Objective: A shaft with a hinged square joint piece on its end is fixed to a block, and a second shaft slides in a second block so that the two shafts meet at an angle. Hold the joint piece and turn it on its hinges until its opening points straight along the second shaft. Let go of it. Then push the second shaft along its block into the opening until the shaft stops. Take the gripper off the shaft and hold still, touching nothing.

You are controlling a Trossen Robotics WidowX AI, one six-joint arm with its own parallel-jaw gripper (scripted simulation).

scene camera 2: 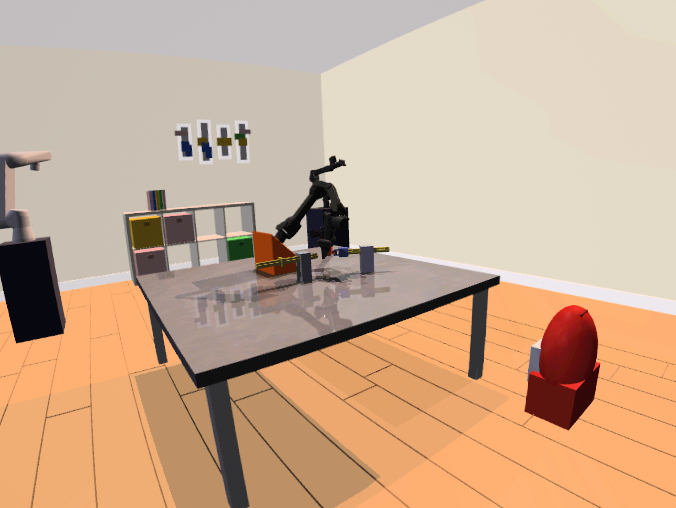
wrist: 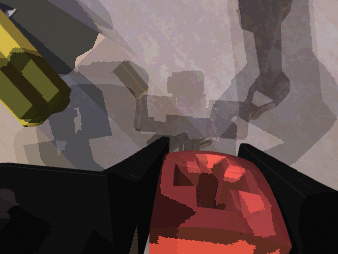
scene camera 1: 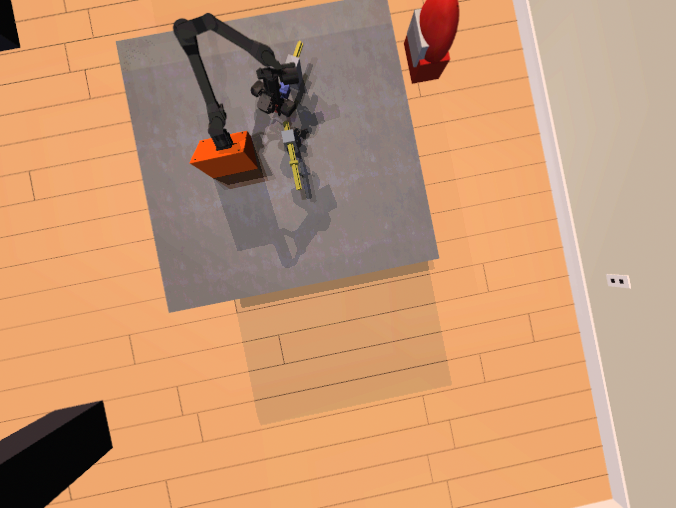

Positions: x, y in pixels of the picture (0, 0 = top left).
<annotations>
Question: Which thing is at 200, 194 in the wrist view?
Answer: A red joint piece.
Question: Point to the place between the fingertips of my gripper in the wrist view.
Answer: At 203, 147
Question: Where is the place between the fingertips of my gripper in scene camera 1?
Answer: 275, 113
</annotations>
